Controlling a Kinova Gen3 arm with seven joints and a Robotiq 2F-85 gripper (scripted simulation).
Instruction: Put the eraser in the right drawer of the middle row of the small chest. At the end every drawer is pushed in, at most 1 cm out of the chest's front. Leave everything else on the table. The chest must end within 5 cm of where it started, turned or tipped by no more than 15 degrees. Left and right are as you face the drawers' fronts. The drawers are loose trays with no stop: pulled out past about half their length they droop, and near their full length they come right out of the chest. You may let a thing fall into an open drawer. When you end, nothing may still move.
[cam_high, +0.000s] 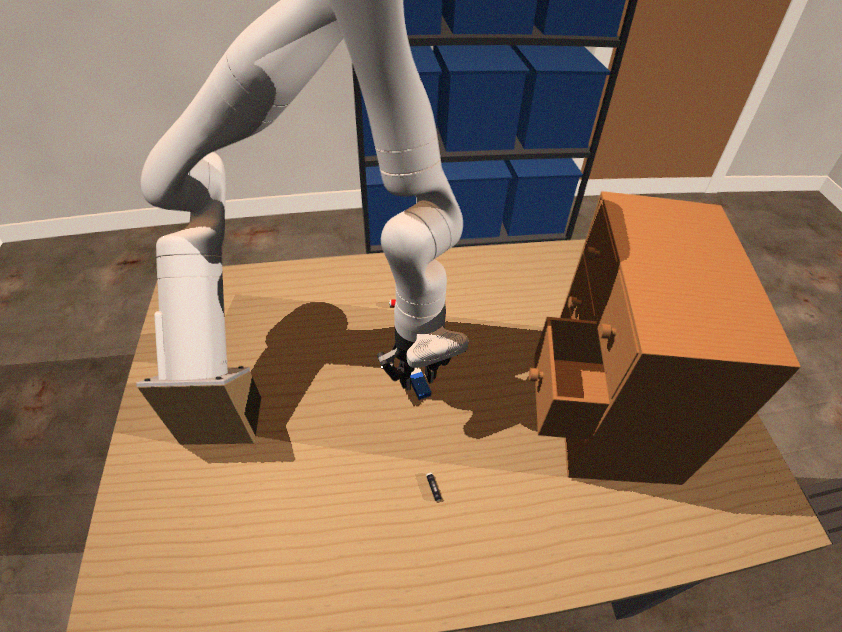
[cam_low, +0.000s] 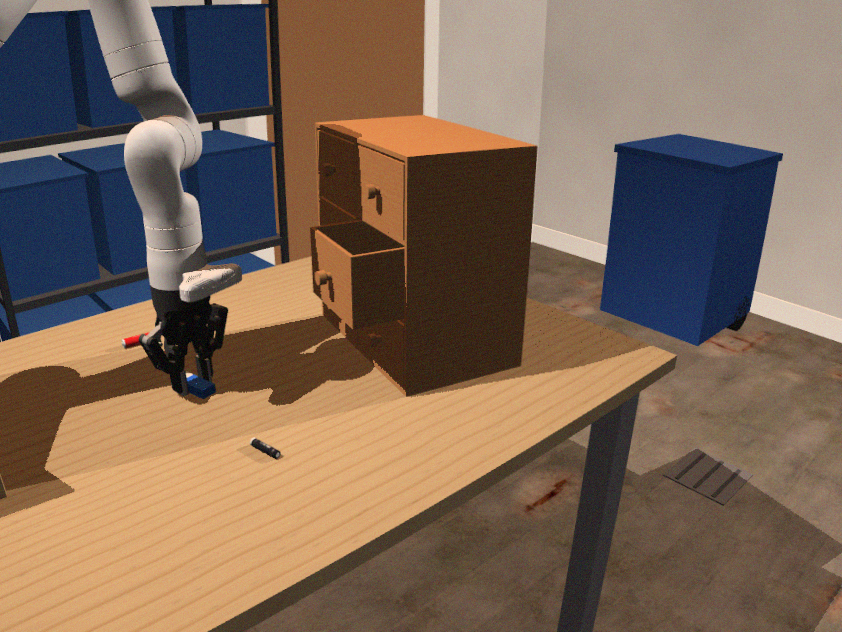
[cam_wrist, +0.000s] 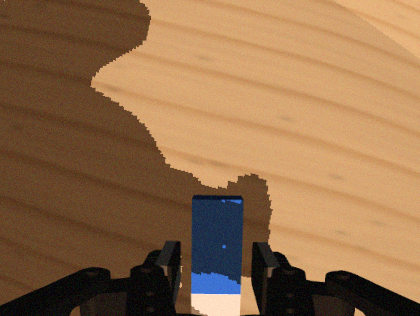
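My gripper is now 1 cm to the right of the eraser and 1 cm above it. Also, from my hand: small black cylinder 1 cm behind, 19 cm to the right, 1 cm below; red cylinder 19 cm to the left, 1 cm below.
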